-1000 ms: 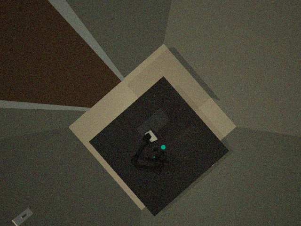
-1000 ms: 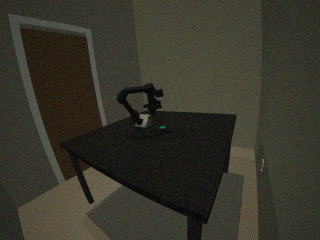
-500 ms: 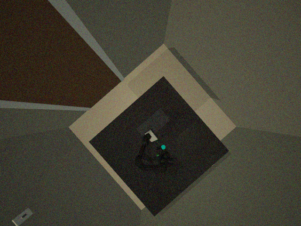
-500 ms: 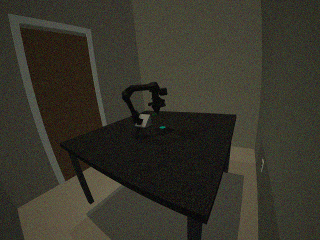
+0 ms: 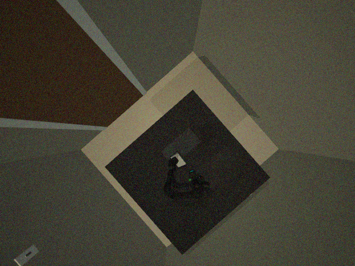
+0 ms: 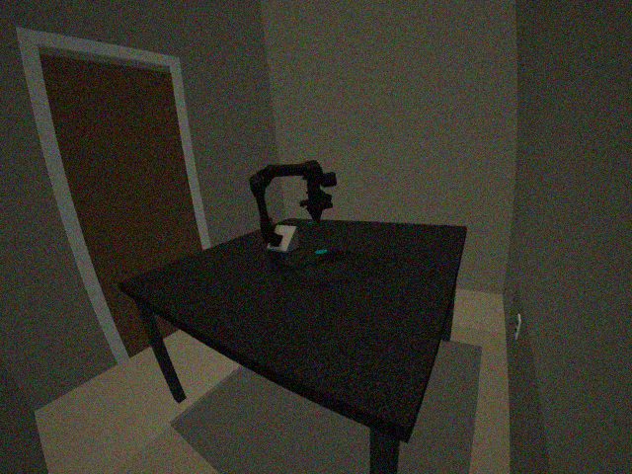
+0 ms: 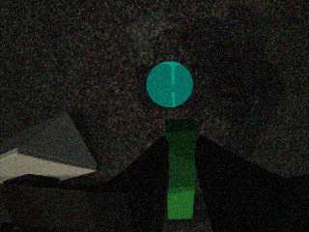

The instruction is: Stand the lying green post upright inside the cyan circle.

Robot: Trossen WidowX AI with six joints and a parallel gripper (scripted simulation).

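Now: gripper tip 14 cm above the cyan circle. Round my gripper tip: green post (1 cm behind, 2 cm to the right).
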